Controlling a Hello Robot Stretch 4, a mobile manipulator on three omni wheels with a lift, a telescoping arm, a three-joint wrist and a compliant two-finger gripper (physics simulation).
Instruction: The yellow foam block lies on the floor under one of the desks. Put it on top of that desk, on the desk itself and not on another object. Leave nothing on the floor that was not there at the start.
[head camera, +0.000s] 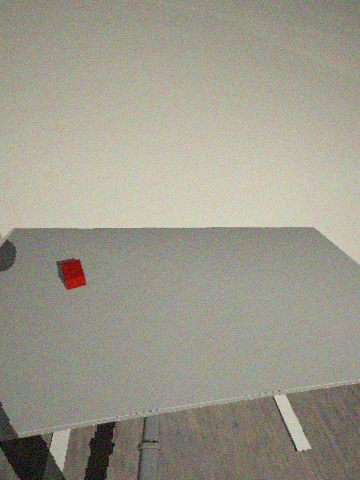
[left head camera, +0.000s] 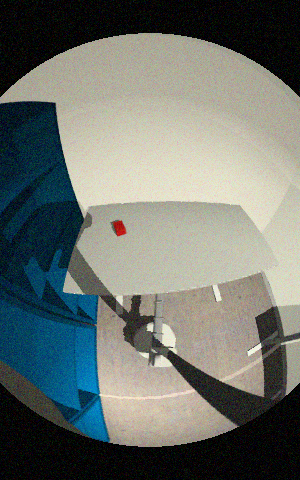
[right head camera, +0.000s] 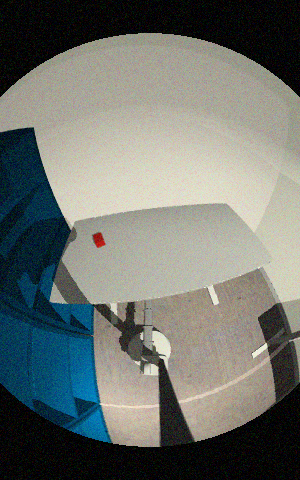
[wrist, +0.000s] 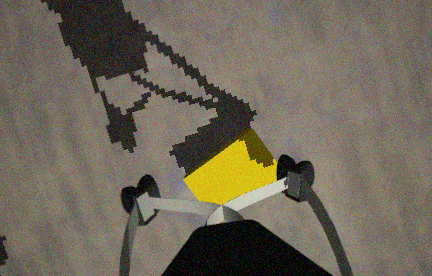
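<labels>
I can see a yellow foam block in the wrist view (243, 164). My own gripper is visible as well, in the wrist view (217, 180).
</labels>
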